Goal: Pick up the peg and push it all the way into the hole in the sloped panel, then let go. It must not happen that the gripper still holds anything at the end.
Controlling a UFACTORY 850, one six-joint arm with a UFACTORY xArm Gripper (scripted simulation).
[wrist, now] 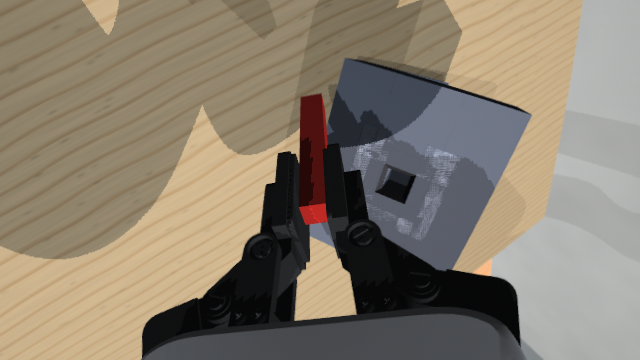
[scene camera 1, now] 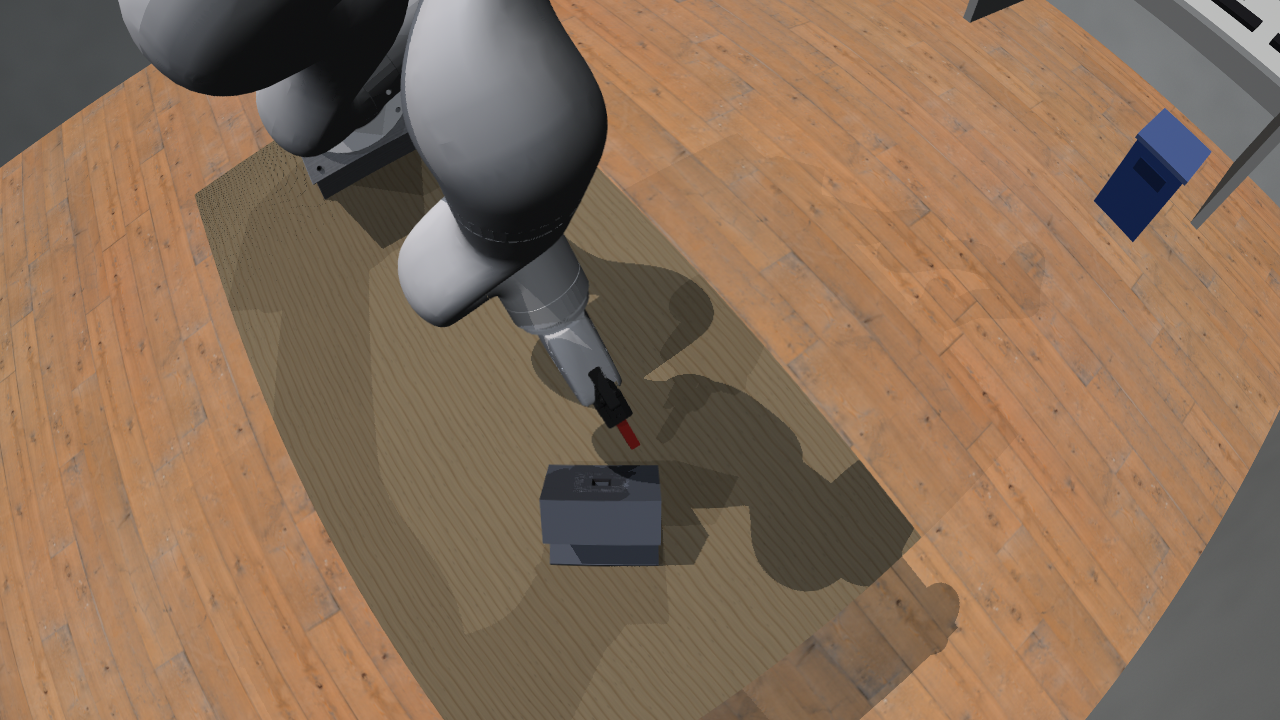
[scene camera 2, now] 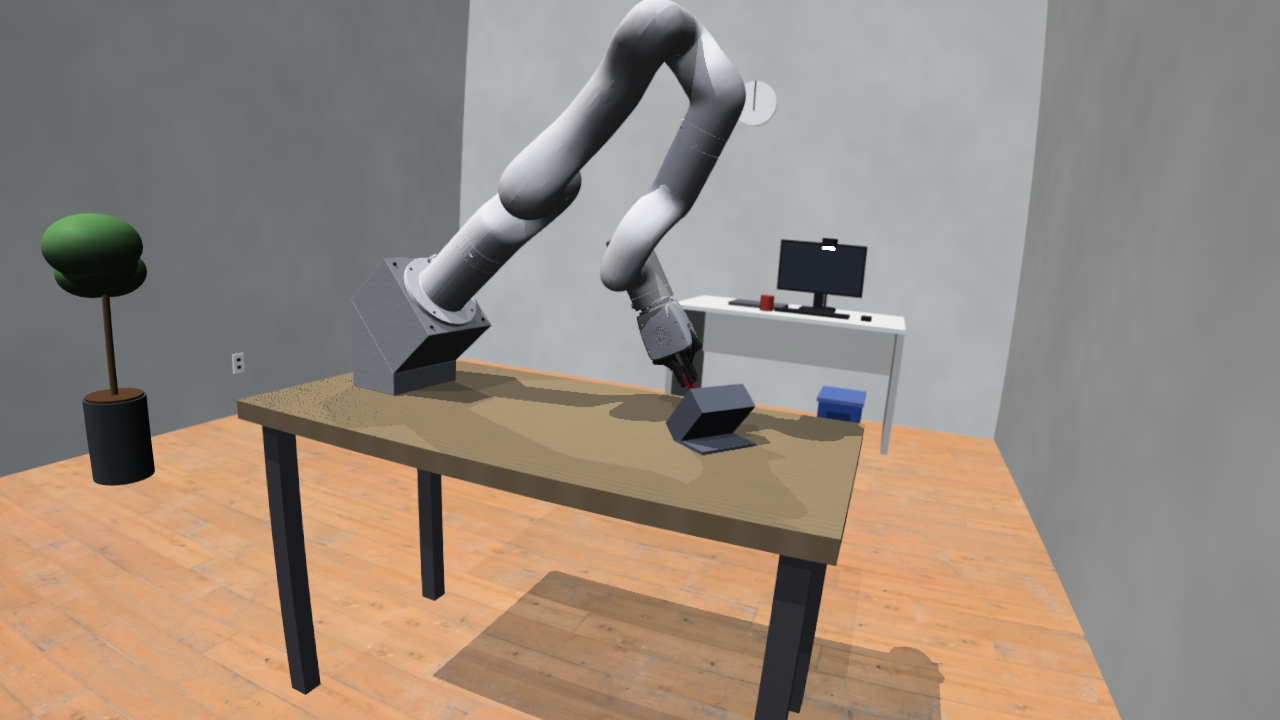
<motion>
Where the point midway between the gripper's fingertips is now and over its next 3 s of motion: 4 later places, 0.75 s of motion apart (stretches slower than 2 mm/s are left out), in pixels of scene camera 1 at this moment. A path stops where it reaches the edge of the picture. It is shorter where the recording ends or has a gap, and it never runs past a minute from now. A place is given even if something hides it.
My gripper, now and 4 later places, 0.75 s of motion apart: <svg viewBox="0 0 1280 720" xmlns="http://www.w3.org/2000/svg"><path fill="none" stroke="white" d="M616 415L625 413L629 408L627 402L620 392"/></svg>
</motion>
